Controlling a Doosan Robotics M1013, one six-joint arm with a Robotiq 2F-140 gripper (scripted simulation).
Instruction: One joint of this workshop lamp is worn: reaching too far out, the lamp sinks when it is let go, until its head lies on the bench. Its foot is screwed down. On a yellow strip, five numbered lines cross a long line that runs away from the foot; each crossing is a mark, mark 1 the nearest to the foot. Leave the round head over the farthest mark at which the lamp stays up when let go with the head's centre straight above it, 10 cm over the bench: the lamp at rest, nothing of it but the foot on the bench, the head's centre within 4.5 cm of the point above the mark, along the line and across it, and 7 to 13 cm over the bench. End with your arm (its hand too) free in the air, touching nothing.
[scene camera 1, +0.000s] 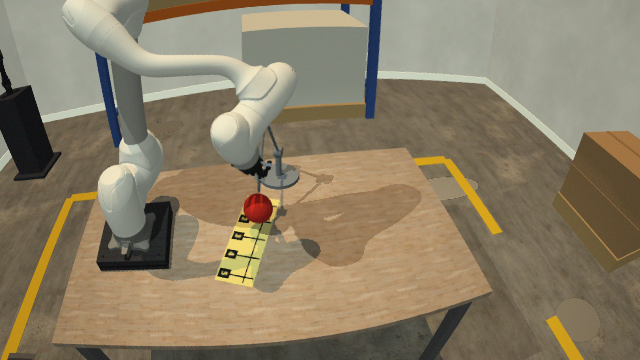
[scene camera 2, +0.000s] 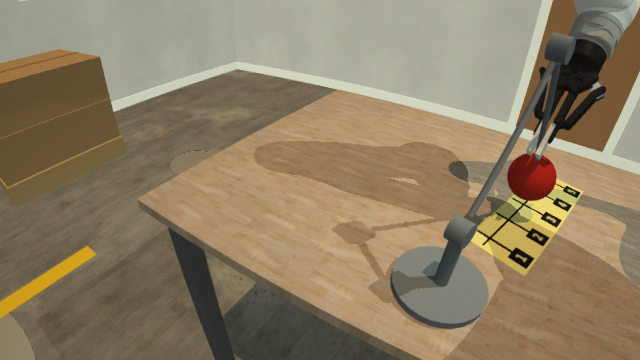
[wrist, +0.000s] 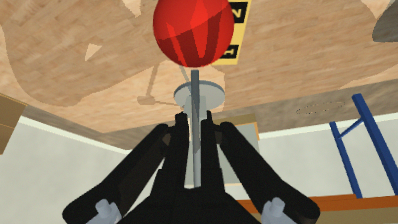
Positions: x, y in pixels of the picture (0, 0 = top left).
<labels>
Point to a yellow strip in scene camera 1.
241, 260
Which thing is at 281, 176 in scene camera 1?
A grey round foot.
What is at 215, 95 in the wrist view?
A grey round foot.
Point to a red round head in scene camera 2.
530, 179
</labels>
